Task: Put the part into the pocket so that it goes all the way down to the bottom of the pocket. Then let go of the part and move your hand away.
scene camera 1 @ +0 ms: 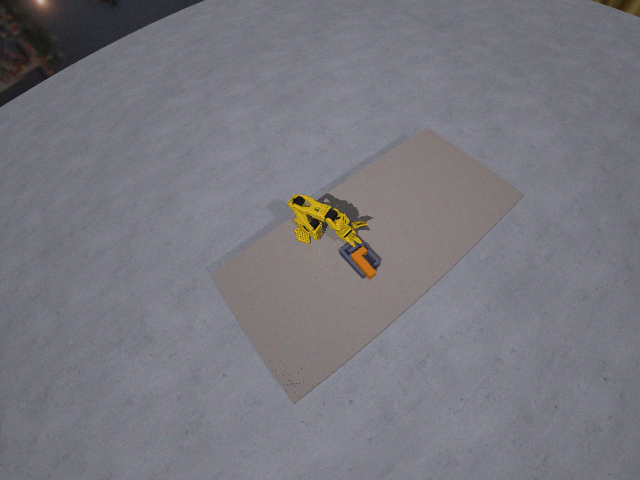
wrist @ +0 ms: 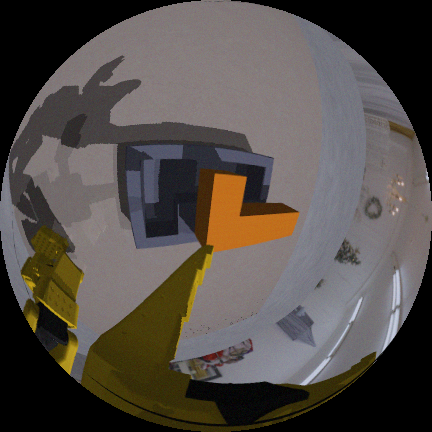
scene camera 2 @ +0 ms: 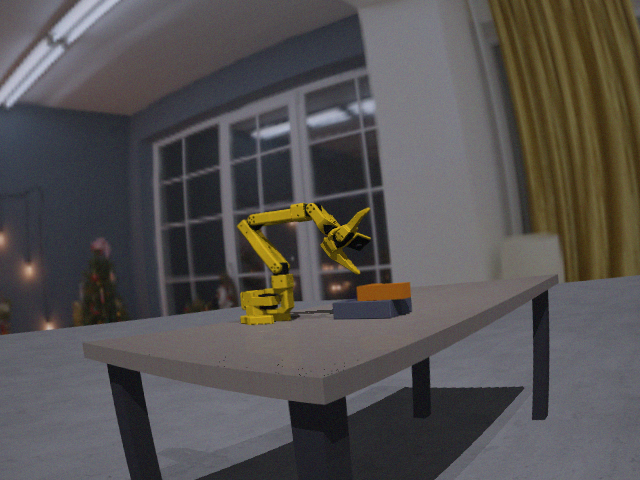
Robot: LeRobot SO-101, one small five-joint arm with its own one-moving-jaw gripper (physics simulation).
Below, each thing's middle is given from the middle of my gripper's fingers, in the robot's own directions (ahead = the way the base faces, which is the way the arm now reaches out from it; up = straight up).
Labels:
I see my gripper 20 mm short of the blue-grey pocket block (scene camera 2: 348, 309), 30 mm to the right of it and 170 mm above it. Round my hand: orange L-shaped part (scene camera 2: 371, 292) 60 mm ahead, 20 mm to the left, 140 mm below.

